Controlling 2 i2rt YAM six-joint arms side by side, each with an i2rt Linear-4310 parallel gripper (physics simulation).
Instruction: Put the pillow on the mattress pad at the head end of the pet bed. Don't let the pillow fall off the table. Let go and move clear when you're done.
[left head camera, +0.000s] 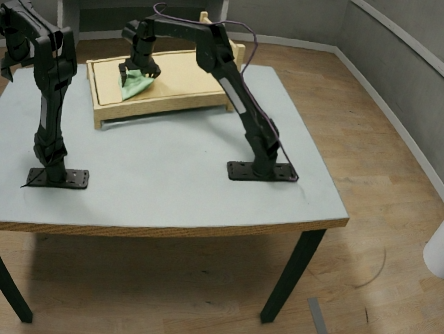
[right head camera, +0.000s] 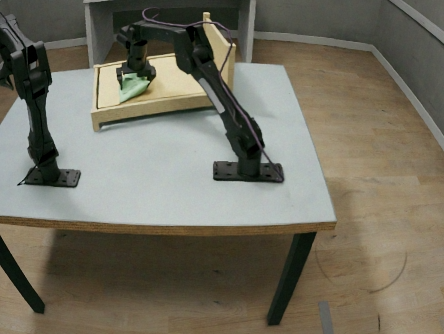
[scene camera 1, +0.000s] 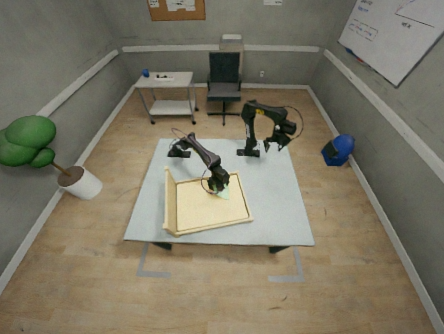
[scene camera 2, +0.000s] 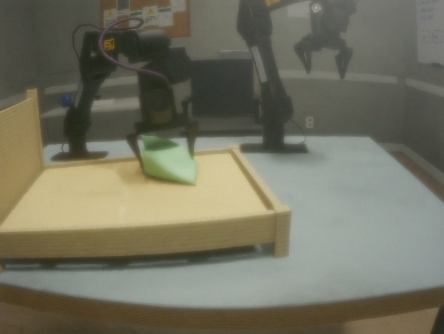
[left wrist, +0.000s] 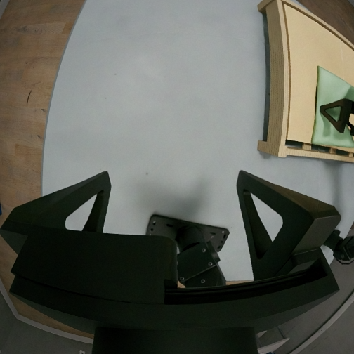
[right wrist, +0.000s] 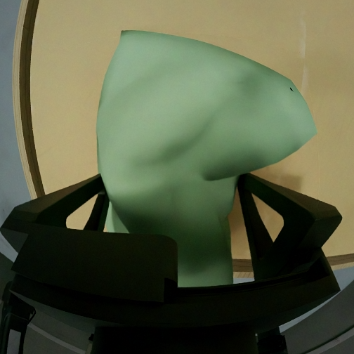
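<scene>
The green pillow (left head camera: 134, 89) (right head camera: 132, 91) (scene camera 2: 172, 162) (left wrist: 327, 85) (right wrist: 165, 110) lies creased on the tan mattress pad (left head camera: 185, 77) (scene camera 1: 207, 212) (scene camera 2: 125, 202), nearer the foot end and by the side rail closest to the arm bases. My right gripper (scene camera 2: 167, 164) (right wrist: 174, 177) is open and low over the pillow, with one finger on each side of it in the right wrist view. The headboard (right head camera: 220, 47) (scene camera 1: 171, 205) (scene camera 2: 17, 145) stands at the far end of the bed from the pillow. My left gripper (scene camera 1: 273, 148) (scene camera 2: 325, 75) (left wrist: 173, 177) is open and empty, high above the table, away from the bed.
The bed's low wooden rim (left head camera: 165, 104) (scene camera 2: 200, 235) surrounds the pad. The bed stands on the light blue-grey table (left head camera: 160, 150) (scene camera 1: 280, 210). The right arm reaches over the table to the bed, with a purple cable looping above it.
</scene>
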